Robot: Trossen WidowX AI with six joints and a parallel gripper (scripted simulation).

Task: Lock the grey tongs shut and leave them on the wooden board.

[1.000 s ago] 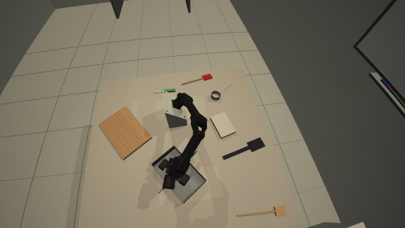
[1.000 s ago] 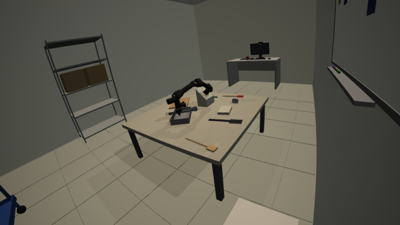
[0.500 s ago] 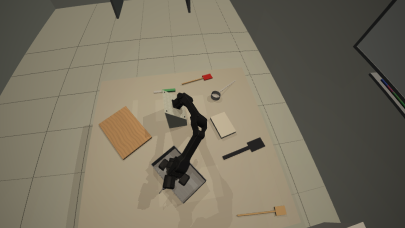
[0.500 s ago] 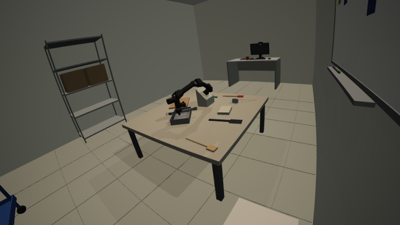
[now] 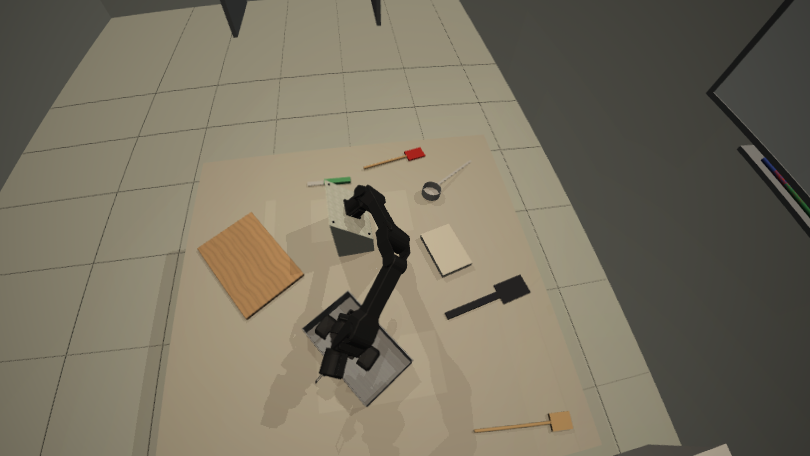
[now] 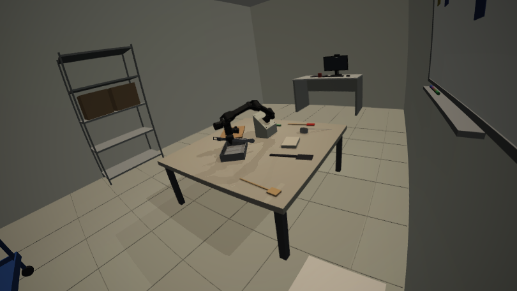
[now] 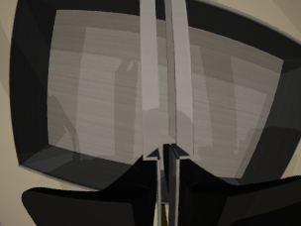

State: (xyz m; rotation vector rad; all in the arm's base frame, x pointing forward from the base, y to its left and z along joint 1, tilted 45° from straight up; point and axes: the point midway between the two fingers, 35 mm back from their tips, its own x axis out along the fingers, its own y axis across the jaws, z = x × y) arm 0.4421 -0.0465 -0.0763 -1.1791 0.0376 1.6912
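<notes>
My gripper tip is now 1 cm past the roasting tin, 2 cm to the right of it and 5 cm above it. The rest, counted from my gripper tip: wooden board 39 cm behind, 32 cm to the right, 7 cm below; then block 28 cm behind, 39 cm to the left, 6 cm below; then black spatula 7 cm behind, 50 cm to the left, 7 cm below.
</notes>
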